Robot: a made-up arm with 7 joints.
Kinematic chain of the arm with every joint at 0, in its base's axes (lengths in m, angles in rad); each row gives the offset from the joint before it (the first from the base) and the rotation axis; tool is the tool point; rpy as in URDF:
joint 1: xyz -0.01 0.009 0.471 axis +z
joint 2: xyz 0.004 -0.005 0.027 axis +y
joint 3: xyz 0 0.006 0.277 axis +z
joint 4: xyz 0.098 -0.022 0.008 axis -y
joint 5: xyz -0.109 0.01 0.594 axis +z
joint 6: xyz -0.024 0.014 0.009 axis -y
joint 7: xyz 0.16 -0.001 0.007 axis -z
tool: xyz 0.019 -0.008 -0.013 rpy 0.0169 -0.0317 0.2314
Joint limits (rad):
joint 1: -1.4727..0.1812
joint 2: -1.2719..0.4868
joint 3: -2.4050..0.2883
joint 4: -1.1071..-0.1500
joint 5: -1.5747..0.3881
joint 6: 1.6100..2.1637
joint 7: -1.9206..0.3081
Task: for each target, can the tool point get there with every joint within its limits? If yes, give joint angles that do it. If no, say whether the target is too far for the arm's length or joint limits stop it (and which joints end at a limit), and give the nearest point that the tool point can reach.
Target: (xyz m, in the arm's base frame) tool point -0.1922 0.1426 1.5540
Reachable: yes | joints -0.5502 -0.4074 -0.0891 -0.2585 -1.2993 1.7098 -1.1548
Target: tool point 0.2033 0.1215 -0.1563
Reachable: no: joint limits stop it (at a limit: joint 1, joint 2, joint 3, joint 4, joint 5, joint 6, joint 7) | nearest point -0.5982 0.7751 0.1809 | short by 1.088 m
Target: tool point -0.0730 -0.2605 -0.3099
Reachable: no: joint limits stop it (at a limit: joint 1, joint 2, joint 3, joint 4, joint 5, joint 6, joint 7) | nearest point -0.7246 -0.6408 0.1809 | short by 0.900 m
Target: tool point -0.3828 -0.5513 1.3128
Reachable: yes | joints -0.2010 0.0209 -2.0999 -1.0224 -1.1003 2.0207 -0.1847
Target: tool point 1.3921 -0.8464 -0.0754
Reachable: no: too far | nearest point 0.8450 -0.5127 0.7658 | short by 1.057 m
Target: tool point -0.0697 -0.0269 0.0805
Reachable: no: joint limits stop it (at a limit: joint 2, joint 3, joint 4, joint 5, joint 6, joint 7) | nearest point -0.8377 -0.4888 0.1809 | short by 0.902 m
